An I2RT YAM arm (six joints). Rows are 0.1 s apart.
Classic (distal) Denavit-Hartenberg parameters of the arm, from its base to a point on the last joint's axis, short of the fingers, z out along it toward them. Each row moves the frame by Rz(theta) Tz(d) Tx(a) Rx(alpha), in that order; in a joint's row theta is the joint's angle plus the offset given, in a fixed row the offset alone. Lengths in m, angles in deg.
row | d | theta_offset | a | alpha
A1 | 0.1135 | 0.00 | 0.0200 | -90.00
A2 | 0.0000 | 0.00 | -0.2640 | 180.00
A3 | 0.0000 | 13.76 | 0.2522 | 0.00
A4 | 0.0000 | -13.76 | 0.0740 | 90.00
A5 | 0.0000 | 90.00 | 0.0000 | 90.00
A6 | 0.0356 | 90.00 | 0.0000 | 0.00
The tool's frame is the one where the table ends.
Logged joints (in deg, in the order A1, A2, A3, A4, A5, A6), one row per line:
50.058 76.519 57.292 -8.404 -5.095 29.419
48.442 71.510 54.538 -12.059 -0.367 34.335
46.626 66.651 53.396 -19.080 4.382 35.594
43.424 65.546 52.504 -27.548 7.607 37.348
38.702 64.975 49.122 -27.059 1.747 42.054
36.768 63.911 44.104 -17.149 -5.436 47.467
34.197 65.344 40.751 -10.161 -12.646 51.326
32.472 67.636 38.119 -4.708 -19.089 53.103
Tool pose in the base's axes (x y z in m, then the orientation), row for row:
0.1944 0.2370 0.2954 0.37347 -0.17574 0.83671 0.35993
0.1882 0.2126 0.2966 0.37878 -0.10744 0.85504 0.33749
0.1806 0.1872 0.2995 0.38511 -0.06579 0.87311 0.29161
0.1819 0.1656 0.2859 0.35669 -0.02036 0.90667 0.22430
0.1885 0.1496 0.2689 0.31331 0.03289 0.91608 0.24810
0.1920 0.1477 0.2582 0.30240 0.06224 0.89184 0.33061
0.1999 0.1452 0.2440 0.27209 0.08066 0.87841 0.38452
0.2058 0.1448 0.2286 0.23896 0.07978 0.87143 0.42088
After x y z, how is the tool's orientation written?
As a quaternion, w x y z.
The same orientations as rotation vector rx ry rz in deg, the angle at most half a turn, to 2 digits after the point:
-25.79 122.80 52.82
-15.73 125.17 49.41
-9.60 127.44 42.56
-3.01 134.13 33.18
4.97 138.41 37.49
9.45 135.48 50.22
12.44 135.49 59.31
12.52 136.72 66.03

